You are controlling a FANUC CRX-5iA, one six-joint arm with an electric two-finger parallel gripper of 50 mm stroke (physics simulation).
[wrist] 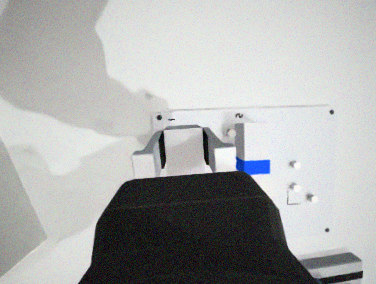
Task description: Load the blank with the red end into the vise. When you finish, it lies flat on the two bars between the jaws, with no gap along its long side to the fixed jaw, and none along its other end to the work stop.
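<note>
My gripper is shut on a pale grey blank, with one dark finger pad against each long side. The blank's far end and top face show between the fingers, near the number 1 of the white plate, and it appears to be above the plate. The near end of the blank is hidden behind the black gripper body, so no red shows. The vise's jaws, its two bars and the work stop cannot be made out in this view.
The white plate has round pins and dark holes. A blank with a blue end lies on it by the number 2, right of my gripper. A grey block with a black stripe shows at the lower right. Shadows fall at the left.
</note>
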